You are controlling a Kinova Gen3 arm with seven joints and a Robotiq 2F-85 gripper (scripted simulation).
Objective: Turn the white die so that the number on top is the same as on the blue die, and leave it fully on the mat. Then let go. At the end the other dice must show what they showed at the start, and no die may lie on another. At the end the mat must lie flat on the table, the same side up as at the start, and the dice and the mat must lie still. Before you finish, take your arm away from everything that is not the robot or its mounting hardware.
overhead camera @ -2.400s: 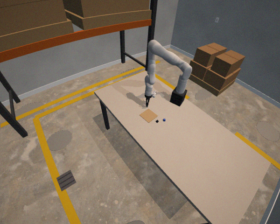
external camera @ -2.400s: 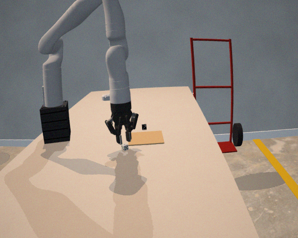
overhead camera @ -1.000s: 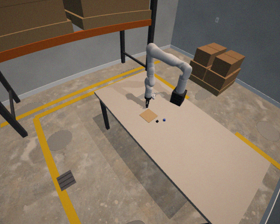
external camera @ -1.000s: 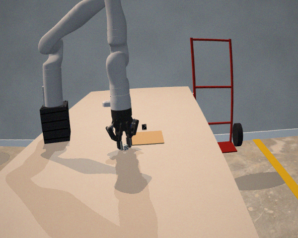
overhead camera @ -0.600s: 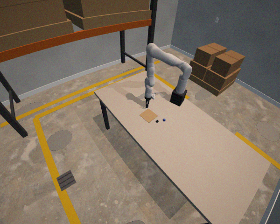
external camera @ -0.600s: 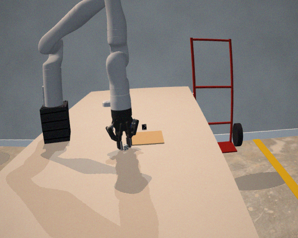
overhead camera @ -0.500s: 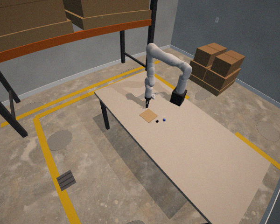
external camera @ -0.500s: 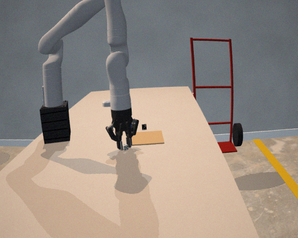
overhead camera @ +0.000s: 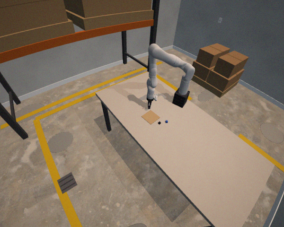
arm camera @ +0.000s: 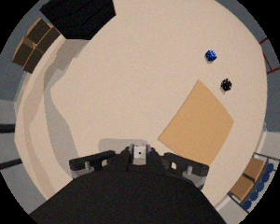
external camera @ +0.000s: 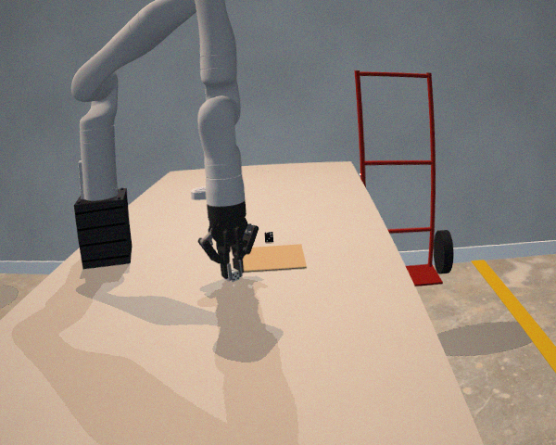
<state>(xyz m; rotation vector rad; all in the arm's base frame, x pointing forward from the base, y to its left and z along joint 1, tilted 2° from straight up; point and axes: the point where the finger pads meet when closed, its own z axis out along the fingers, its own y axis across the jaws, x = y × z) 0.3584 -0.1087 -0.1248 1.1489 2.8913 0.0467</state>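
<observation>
My gripper is now 12 cm to the right of the tan mat, 6 cm short of it and 2 cm above it. Also, from my hand: blue die (26 cm to the left, 3 cm behind, 1 cm below); white die (1 cm below); black die (23 cm to the left, 4 cm ahead, 1 cm below).
</observation>
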